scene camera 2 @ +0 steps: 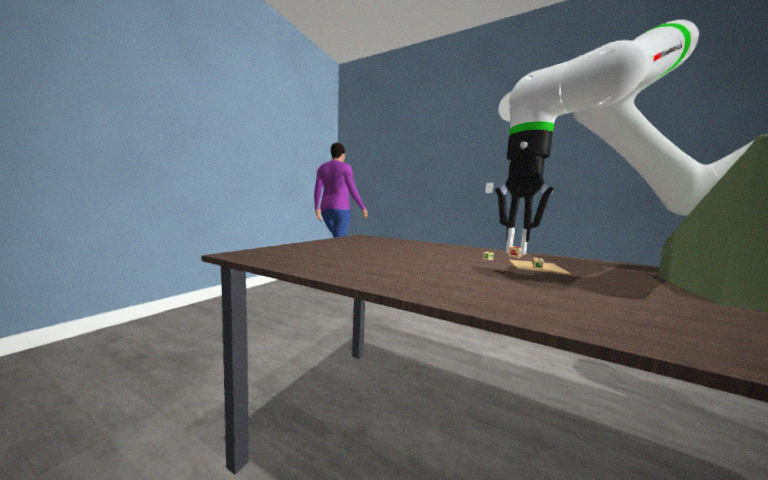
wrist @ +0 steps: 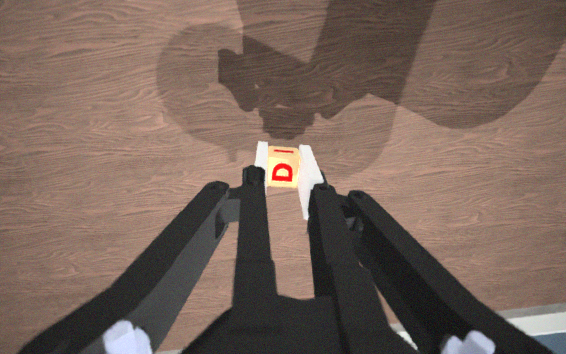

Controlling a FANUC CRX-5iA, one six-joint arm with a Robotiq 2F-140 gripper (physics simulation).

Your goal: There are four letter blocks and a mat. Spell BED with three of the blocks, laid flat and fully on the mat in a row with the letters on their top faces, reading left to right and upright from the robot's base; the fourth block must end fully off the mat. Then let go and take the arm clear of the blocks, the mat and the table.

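Observation:
My gripper [scene camera 2: 517,247] [wrist: 282,159] points down and is shut on the D block [scene camera 2: 514,252] [wrist: 283,171], a pale block with red letters. It holds the block above the table, with the D facing up towards the wrist camera and a red mark on the adjoining side. In the scene view the tan mat [scene camera 2: 556,268] lies on the table, right of the held block. A block with a green letter [scene camera 2: 537,263] stands on the mat; any block behind it is hidden. Another green-lettered block [scene camera 2: 488,255] lies off the mat, to the left. The mat does not show in the wrist view.
The brown wooden table [scene camera 2: 362,266] [wrist: 100,210] lies under the gripper, with the arm's shadows across it. A green cone-like shape [scene camera 2: 719,243] stands at the right, by the arm's lower part. A person in purple [scene camera 2: 336,186] stands beyond the table.

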